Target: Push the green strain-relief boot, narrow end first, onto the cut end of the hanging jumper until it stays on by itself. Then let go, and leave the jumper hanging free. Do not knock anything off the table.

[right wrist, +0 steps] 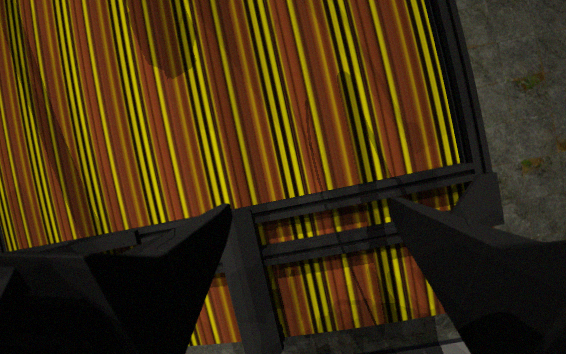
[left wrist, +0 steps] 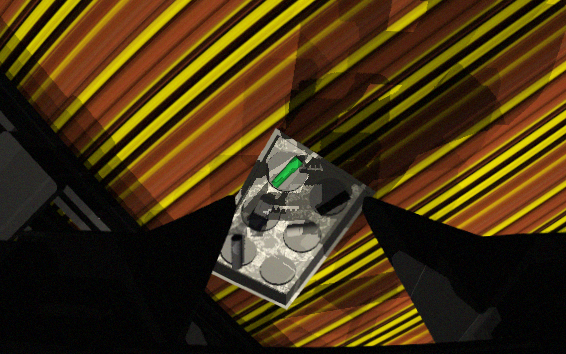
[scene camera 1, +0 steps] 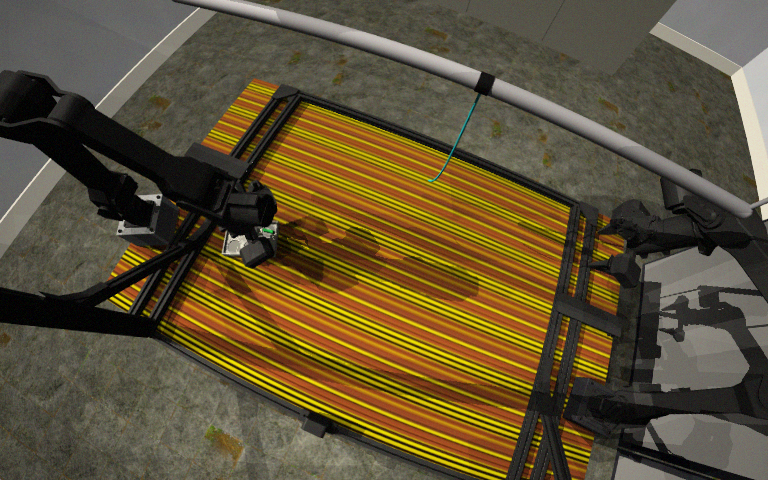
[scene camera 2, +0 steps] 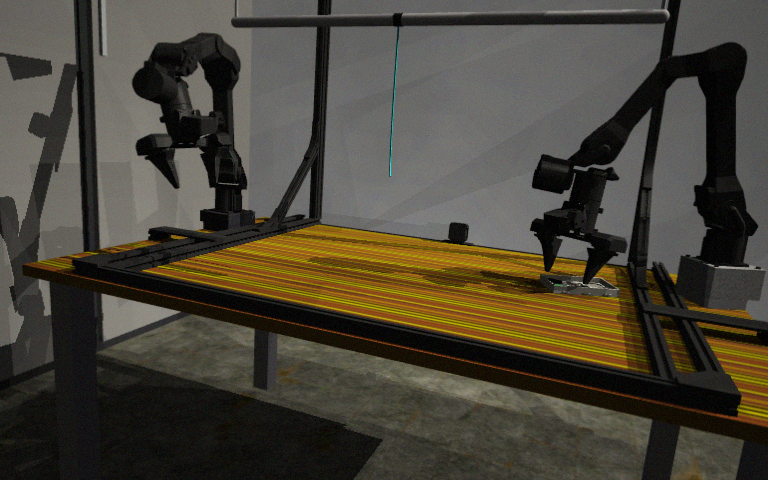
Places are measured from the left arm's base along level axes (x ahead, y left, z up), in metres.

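Where they show: left gripper, between the fingertips: (left wrist: 299, 202) (scene camera 1: 261, 235) (scene camera 2: 565, 277); right gripper, between the fingertips: (right wrist: 309, 208) (scene camera 1: 594, 248) (scene camera 2: 197, 186); left arm's base, origin of its link: (scene camera 1: 139, 214) (scene camera 2: 721, 262); right arm's base, origin of its link: (scene camera 1: 599, 407) (scene camera 2: 228, 210).
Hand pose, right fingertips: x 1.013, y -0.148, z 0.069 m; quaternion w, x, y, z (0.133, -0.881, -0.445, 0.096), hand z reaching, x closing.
Things, the pixels of their centre, and the offset from my right fingertips. "spot": a spot on its surface instead.
- green boot, middle of its body: (left wrist: 286, 172) (scene camera 1: 268, 231) dx -0.717, dy +0.122, dz -0.140 m
- light tray, a spot on its surface: (left wrist: 250, 289) spot: dx -0.819, dy +0.102, dz -0.132 m
- teal jumper, a spot on its surface: (scene camera 1: 462, 133) spot: dx -0.369, dy +0.094, dz +0.240 m
- black clamp, middle of its body: (scene camera 1: 484, 83) (scene camera 2: 398, 19) dx -0.369, dy +0.095, dz +0.324 m
- grey cylinder, middle of its body: (left wrist: 301, 230) dx -0.753, dy +0.088, dz -0.140 m
- grey rail, a spot on its surface: (scene camera 1: 362, 38) spot: dx -0.497, dy +0.151, dz +0.331 m
- small black box, a spot on its surface: (scene camera 1: 316, 423) (scene camera 2: 458, 223) spot: dx -0.600, dy -0.295, dz -0.091 m
The green boot (scene camera 1: 268, 230) (left wrist: 287, 172) lies on its side in a round well at one end of the light tray (scene camera 2: 600, 292) (left wrist: 250, 289). My left gripper (scene camera 2: 568, 276) (left wrist: 299, 202) is open above the tray, its fingertips low over it and apart from the boot; nothing is between them. The teal jumper (scene camera 1: 462, 134) (scene camera 2: 394, 101) hangs from a black clamp (scene camera 1: 484, 83) (scene camera 2: 397, 19), its lower cut end free above the table. My right gripper (scene camera 1: 596, 247) (scene camera 2: 195, 186) (right wrist: 309, 208) is open and empty, raised near its own base, far from the tray.
The other wells hold dark pieces and a grey cylinder (left wrist: 302, 230); one well is bare. A grey rail (scene camera 1: 362, 38) (scene camera 2: 509, 18) runs above the table. Black frame bars cross both table ends. A small black box (scene camera 1: 316, 423) (scene camera 2: 458, 232) sits at the table's edge.
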